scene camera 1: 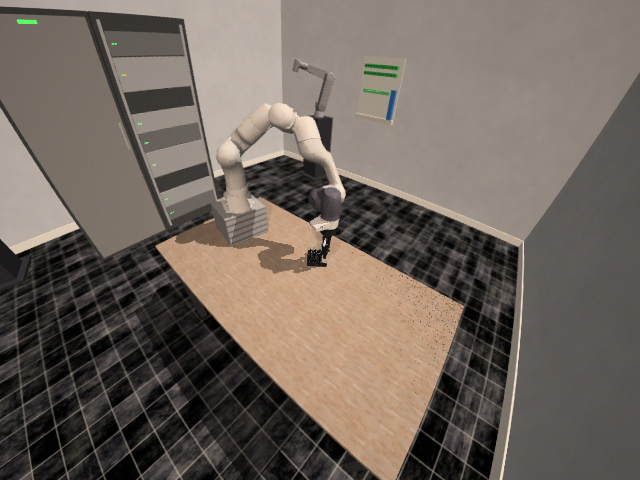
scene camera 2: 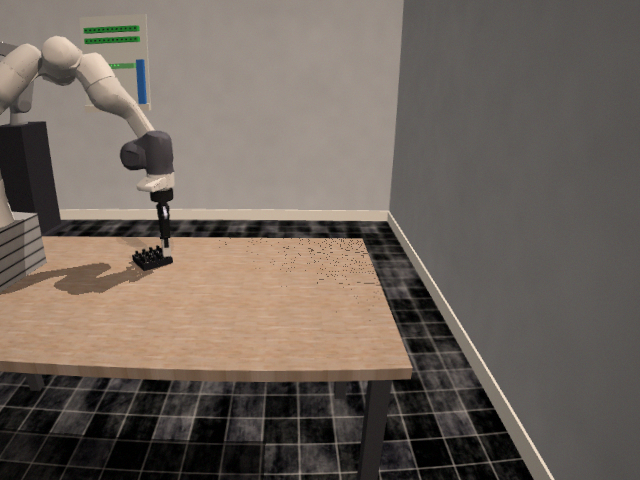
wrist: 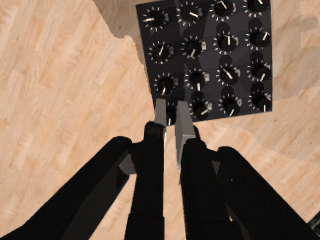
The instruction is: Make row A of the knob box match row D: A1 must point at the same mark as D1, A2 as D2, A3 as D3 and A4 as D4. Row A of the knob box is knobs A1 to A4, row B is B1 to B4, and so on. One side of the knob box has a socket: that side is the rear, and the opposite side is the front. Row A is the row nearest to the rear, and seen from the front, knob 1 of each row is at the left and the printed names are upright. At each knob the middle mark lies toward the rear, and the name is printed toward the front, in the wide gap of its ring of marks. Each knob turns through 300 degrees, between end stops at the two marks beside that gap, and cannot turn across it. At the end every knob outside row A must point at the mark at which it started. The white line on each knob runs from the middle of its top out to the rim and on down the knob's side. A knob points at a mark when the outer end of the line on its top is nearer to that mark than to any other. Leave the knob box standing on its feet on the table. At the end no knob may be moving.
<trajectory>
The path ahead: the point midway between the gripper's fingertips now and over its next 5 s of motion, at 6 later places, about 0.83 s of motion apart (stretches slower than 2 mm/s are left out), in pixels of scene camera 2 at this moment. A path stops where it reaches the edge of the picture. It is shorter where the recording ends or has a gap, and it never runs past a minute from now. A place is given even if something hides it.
My gripper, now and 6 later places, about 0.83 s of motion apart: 166,255; 167,247; 154,245; 143,244; 143,251; 144,257; 145,257
</trajectory>
